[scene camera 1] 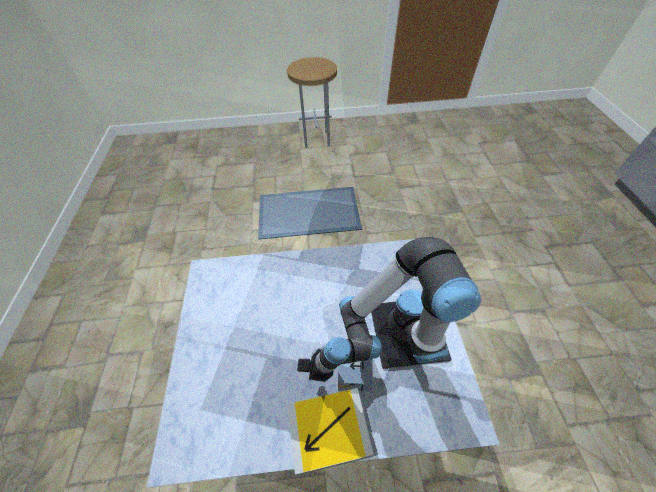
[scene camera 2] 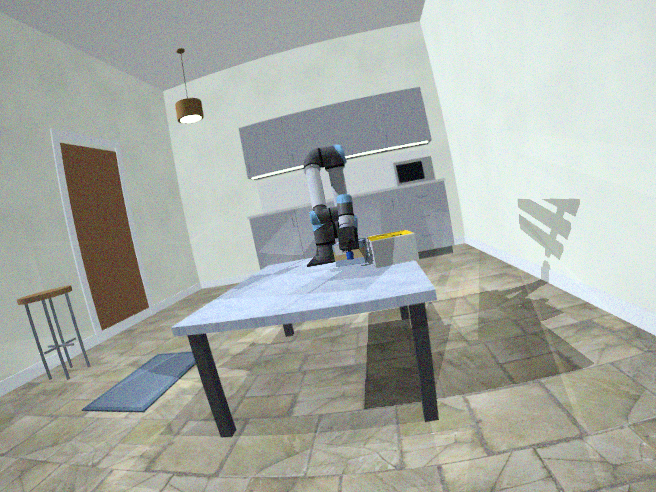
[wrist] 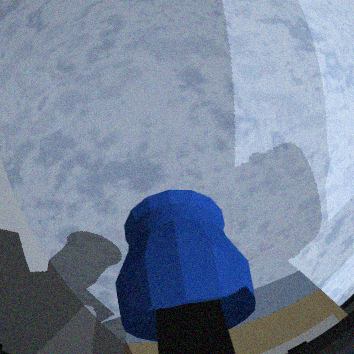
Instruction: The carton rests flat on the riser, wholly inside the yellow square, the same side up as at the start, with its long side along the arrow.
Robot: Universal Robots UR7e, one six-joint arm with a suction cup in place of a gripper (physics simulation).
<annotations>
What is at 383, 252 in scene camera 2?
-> A riser.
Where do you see a riser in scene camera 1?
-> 330, 430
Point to my suction cup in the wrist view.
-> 178, 253
</annotations>
